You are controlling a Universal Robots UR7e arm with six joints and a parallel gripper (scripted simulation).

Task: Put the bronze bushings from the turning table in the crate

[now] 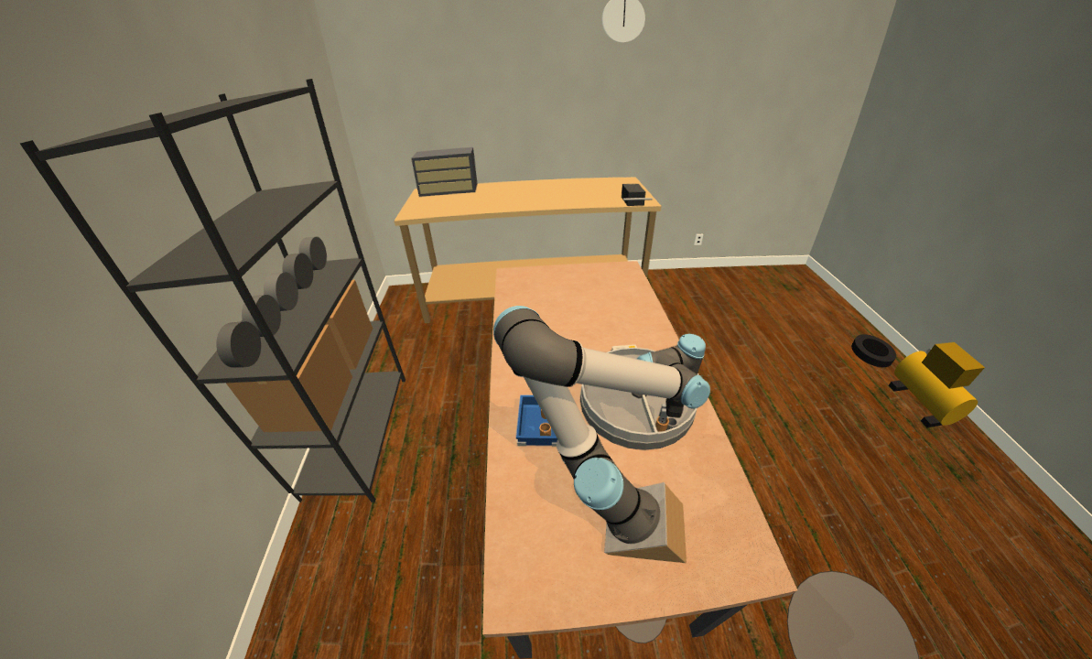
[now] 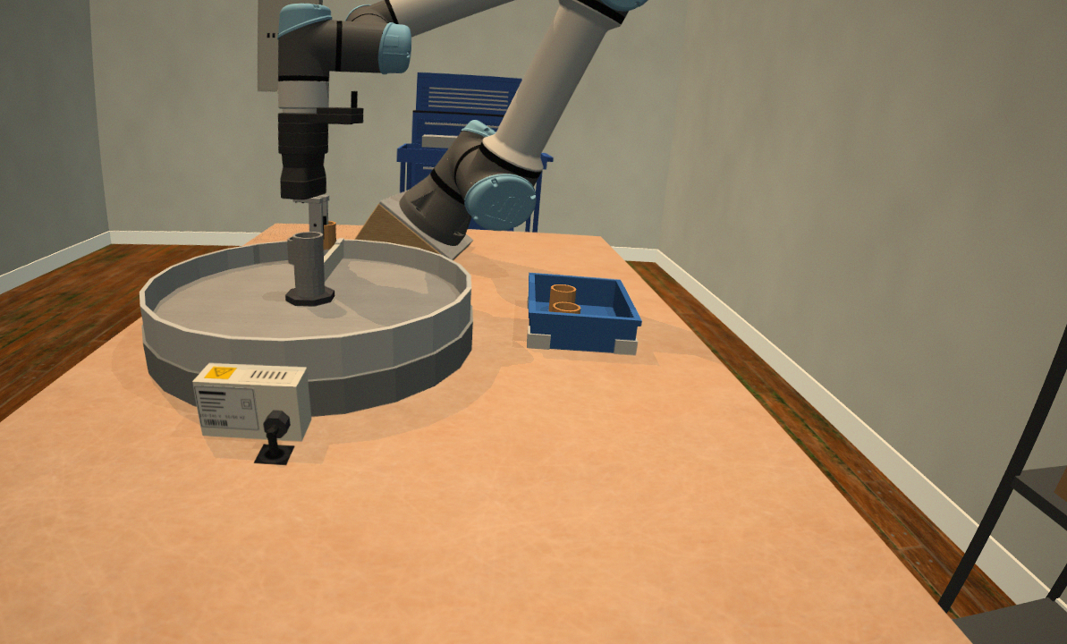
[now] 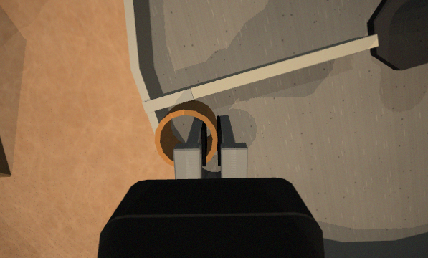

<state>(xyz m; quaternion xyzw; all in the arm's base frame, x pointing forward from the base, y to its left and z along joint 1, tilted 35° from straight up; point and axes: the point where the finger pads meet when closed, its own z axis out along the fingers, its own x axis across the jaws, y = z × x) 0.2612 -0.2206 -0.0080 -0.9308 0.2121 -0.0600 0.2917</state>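
Now: hand 14 cm short of the blue crate, 38 cm to the right of it and 9 cm above it. Round my hand: turning table 17 cm ahead, 1 cm to the left, 6 cm below.
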